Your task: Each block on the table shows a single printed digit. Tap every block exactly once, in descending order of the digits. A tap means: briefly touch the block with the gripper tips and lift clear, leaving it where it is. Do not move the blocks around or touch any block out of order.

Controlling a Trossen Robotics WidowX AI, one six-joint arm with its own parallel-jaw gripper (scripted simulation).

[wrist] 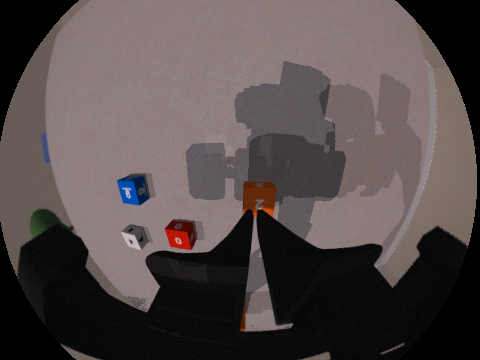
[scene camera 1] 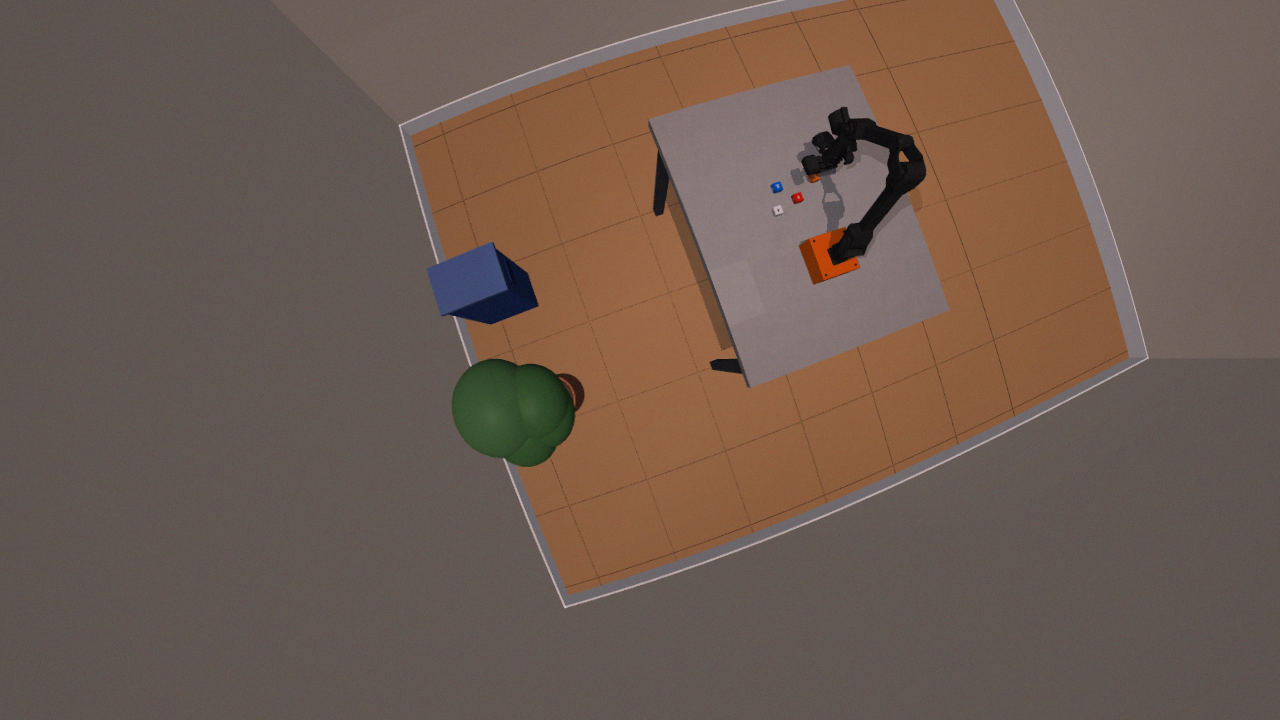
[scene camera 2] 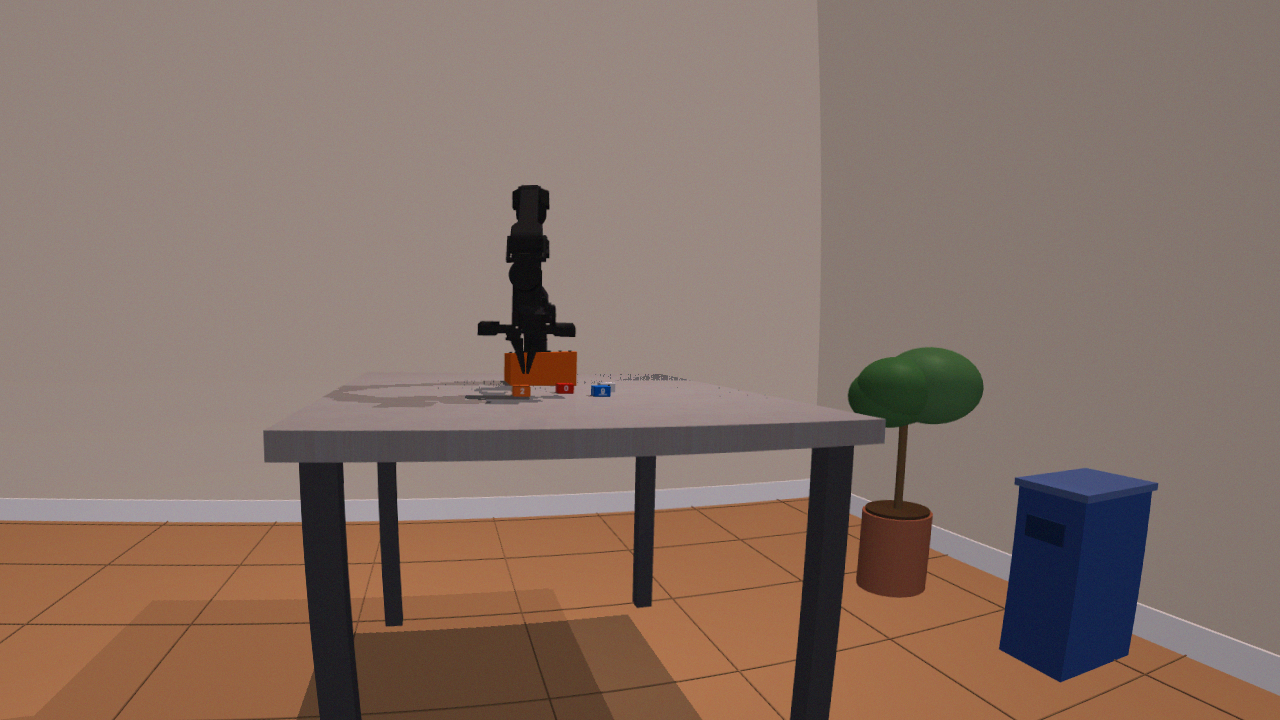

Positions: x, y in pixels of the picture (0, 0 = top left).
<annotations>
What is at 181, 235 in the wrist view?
A red block.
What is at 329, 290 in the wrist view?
My gripper.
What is my gripper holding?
Nothing.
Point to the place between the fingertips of my gripper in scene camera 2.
525, 373
</annotations>
